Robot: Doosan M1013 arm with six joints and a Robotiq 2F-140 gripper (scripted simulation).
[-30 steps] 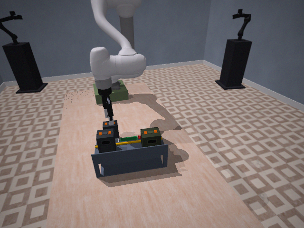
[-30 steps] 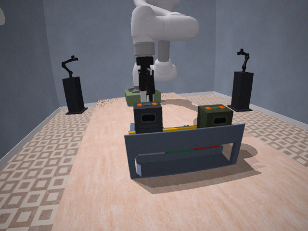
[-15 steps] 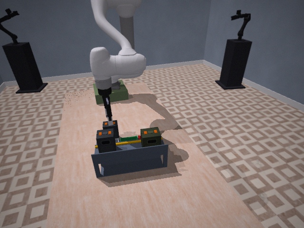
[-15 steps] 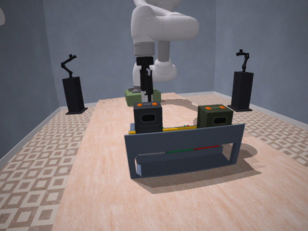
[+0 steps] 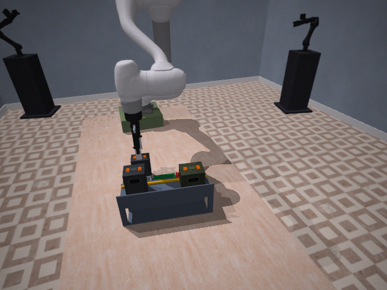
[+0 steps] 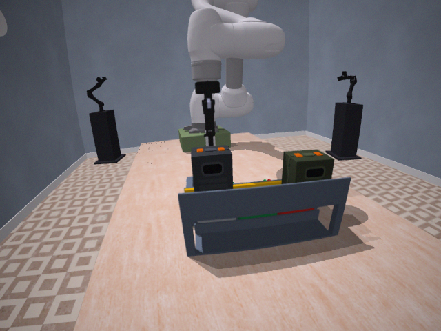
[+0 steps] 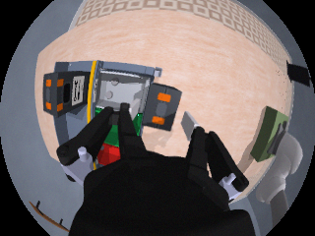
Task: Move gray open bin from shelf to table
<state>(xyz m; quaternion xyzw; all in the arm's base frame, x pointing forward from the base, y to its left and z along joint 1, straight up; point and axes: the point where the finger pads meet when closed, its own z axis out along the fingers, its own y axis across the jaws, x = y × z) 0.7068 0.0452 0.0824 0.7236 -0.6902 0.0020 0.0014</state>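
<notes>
Now: the gray open bin 13 cm below my hand and 13 cm ahead of it. The rest, counted from my hand: yellow rail: 18 cm ahead, 12 cm to the left, 7 cm below; then black bin: 23 cm ahead, 1 cm below; then green bin: 13 cm below, 12 cm ahead, 11 cm to the left.
</notes>
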